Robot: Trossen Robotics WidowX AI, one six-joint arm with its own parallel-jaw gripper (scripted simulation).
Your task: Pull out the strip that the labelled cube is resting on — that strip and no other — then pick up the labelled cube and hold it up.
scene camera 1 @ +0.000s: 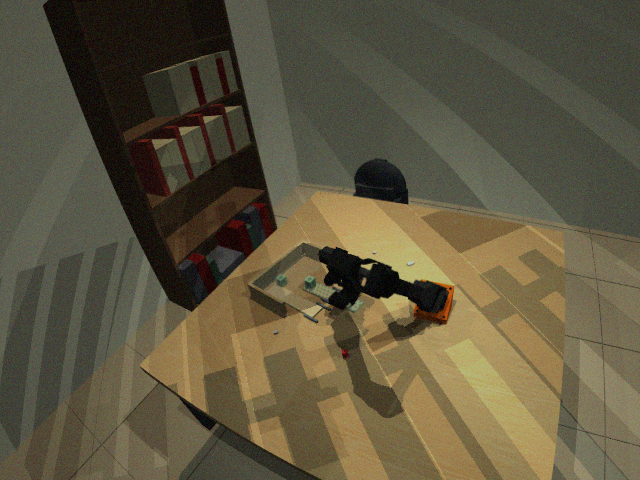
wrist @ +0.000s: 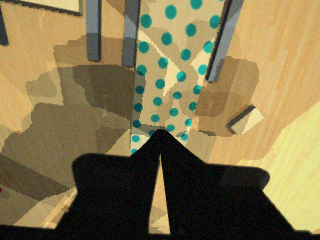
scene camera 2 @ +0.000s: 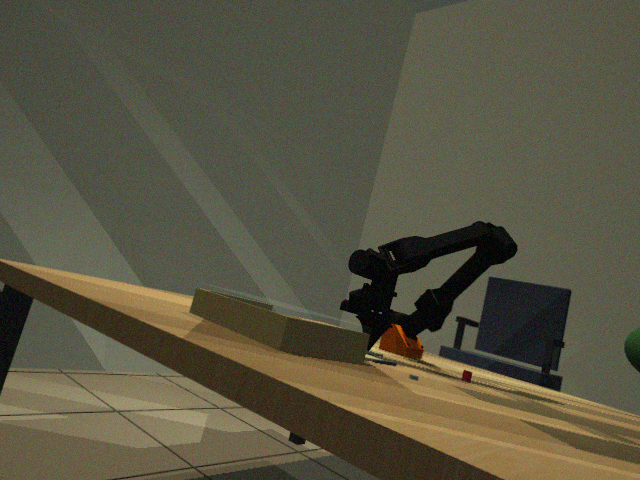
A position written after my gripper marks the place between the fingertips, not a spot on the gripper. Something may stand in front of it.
I see my gripper point(scene camera 2: 366, 350).
My gripper is seen too in scene camera 1 point(scene camera 1: 352, 303) and in the wrist view point(wrist: 160, 133).
